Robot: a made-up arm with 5 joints. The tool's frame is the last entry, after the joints.
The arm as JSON. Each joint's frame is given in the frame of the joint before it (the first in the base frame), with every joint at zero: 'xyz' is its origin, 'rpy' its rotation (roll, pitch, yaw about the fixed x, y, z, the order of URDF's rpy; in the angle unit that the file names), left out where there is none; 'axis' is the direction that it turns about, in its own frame. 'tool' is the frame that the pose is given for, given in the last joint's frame.
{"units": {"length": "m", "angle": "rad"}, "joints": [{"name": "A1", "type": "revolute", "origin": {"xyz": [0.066, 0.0, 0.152], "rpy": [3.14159, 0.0, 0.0]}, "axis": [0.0, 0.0, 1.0]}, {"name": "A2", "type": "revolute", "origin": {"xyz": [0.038, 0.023, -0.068], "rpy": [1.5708, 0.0, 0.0]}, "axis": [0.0, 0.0, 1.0]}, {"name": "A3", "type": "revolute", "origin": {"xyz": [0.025, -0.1, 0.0]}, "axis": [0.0, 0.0, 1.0]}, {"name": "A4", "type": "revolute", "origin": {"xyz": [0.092, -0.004, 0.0]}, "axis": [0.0, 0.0, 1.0]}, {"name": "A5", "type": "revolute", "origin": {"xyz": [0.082, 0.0, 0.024], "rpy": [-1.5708, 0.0, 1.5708]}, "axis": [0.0, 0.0, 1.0]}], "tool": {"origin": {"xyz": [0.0, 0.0, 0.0], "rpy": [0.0, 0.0, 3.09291]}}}
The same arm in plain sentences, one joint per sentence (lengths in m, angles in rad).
The arm has five revolute joints in a row. What follows holds with every joint at zero, and every direction is one of the base frame's.
Joint 1 sits 0.066 m along +x and 0.152 m along +z from the base frame's origin and turns about -z.
Joint 2 sits 0.038 m along +x and 0.023 m along -y and 0.068 m along +z from joint 1 and turns about +y.
Joint 3 sits 0.025 m along +x and 0.1 m along +z from joint 2 and turns about +y.
Joint 4 sits 0.092 m along +x and 0.004 m along +z from joint 3 and turns about +y.
Joint 5 sits 0.082 m along +x and 0.024 m along +y from joint 4 and turns about -x.
The tool frame, which is the frame that the pose is given for, sits at the same point as joint 5; its axes are the base frame's turned by roll 1.5707, pitch -1.5221 and yaw -1.5707 rad (as in URDF: about the fixed x, then y, then z).

